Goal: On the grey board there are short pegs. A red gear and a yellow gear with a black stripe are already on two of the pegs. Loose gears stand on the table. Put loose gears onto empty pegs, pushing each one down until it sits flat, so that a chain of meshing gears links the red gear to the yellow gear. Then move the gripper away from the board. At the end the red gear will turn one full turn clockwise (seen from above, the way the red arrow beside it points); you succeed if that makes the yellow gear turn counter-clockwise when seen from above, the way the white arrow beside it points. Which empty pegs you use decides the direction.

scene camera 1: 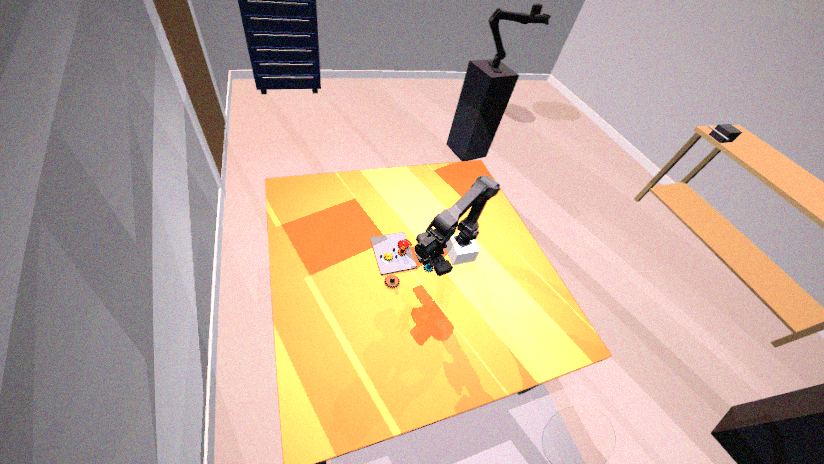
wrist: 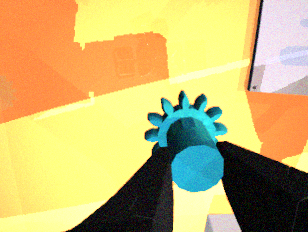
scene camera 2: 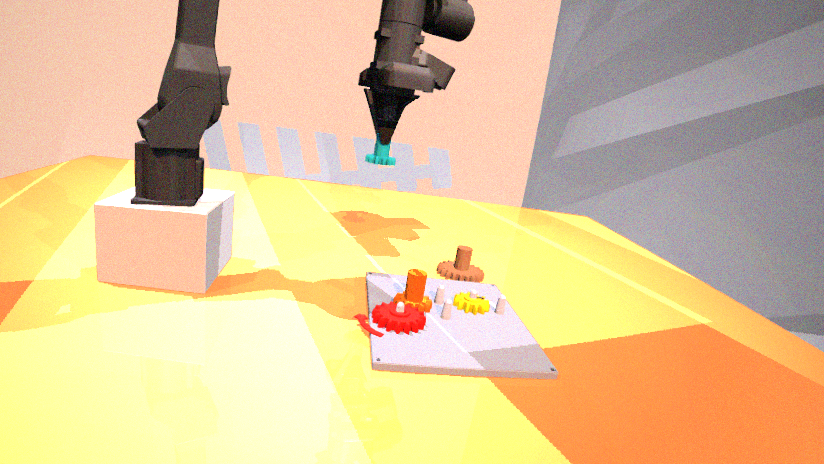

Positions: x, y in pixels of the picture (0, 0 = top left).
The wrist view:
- my gripper: 192, 154
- teal gear: 190, 132, held by my gripper
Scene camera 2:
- my gripper: 382, 143
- brown gear: 460, 270
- orange gear: 413, 295
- red gear: 411, 320
